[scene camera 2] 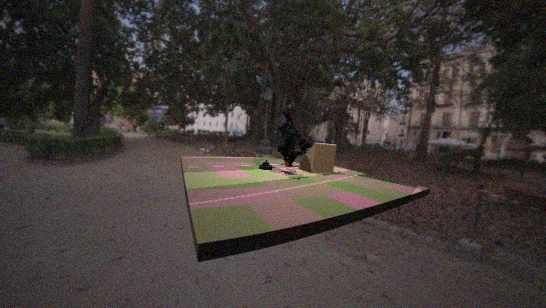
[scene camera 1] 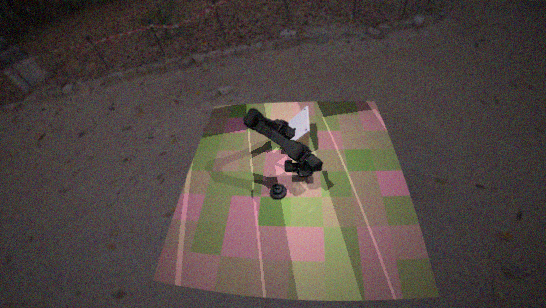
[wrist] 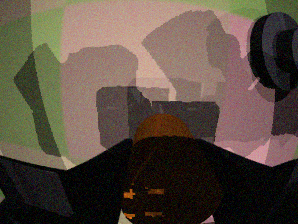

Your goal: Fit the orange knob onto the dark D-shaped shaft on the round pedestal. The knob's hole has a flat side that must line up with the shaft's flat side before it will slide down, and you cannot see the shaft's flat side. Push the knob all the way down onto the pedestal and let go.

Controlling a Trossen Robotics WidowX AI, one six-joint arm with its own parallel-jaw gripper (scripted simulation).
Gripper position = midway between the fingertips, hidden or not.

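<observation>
In the robot's scene, the gripper [wrist: 163,145] carries an orange knob.
</observation>
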